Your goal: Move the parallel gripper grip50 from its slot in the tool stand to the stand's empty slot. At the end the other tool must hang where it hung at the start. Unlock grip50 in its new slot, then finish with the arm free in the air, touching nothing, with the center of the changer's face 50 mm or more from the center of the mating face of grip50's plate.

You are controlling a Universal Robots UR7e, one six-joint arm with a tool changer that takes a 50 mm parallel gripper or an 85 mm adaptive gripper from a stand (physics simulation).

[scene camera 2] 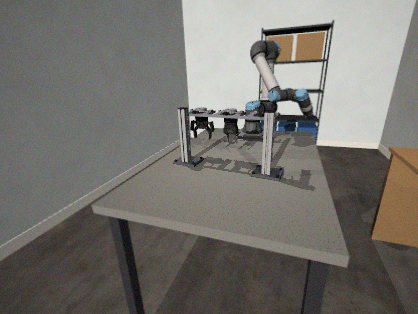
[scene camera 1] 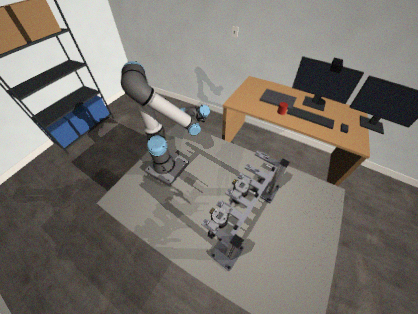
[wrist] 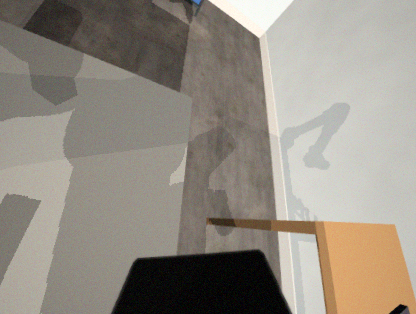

A tool stand (scene camera 1: 227,252): 92 cm from the lens.
